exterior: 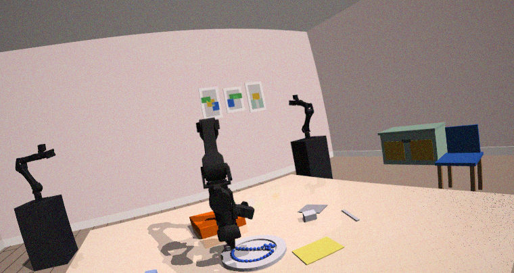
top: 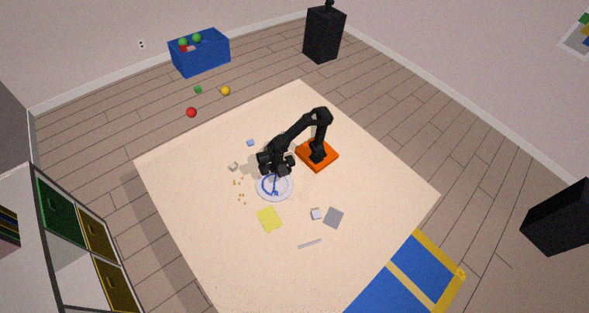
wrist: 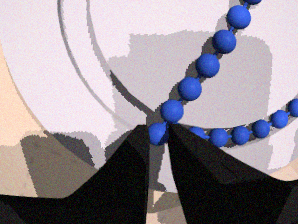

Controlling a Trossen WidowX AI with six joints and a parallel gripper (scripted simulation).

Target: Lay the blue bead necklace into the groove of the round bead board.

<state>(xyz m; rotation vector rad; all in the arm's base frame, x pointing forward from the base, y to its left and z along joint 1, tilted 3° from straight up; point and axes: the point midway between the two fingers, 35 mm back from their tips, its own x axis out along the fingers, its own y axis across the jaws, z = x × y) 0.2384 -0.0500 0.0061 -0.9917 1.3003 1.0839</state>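
Now: gripper tip 4 cm short of the round bead board, 5 cm to the right of it and 1 cm above it. The rest, counted from my gripper tip: yellow sheet: 17 cm ahead, 19 cm to the left, 2 cm below; then pale cube: 18 cm ahead, 16 cm to the right; then blue cube: 1 cm ahead, 27 cm to the right, 1 cm below.
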